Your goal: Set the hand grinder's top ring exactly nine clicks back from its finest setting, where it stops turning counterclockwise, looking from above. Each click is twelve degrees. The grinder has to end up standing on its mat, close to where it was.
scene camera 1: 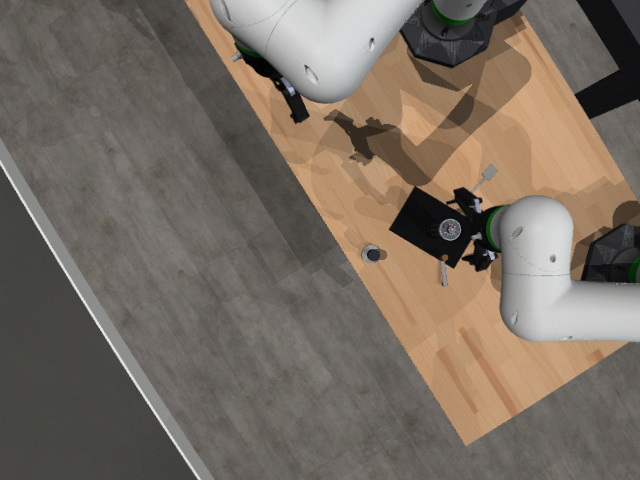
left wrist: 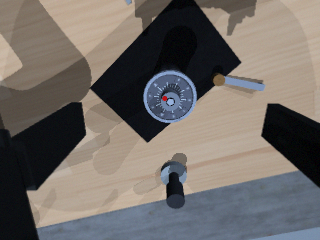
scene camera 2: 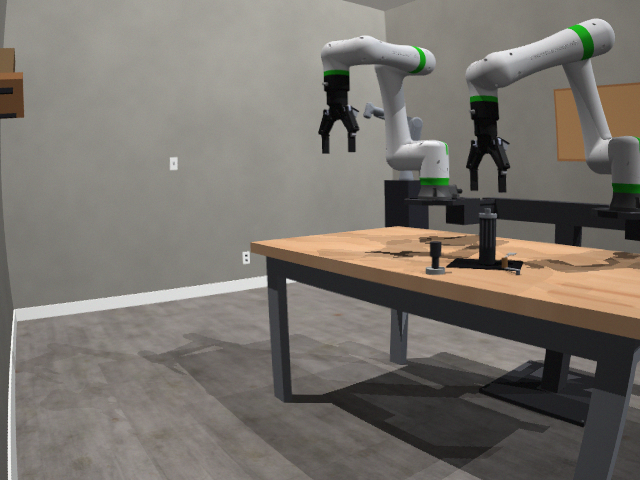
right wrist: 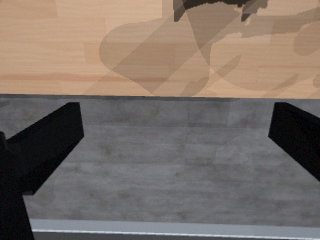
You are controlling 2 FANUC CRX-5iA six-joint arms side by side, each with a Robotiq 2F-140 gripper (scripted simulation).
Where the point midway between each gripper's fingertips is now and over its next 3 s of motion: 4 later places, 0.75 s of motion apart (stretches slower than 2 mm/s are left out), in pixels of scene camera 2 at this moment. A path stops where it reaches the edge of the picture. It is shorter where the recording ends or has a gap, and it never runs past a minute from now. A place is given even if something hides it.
The left gripper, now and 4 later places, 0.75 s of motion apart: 487, 191; 488, 208; 487, 219; 488, 222; 488, 219
The right gripper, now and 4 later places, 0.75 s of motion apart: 338, 152; 319, 151; 312, 149; 317, 147; 329, 145
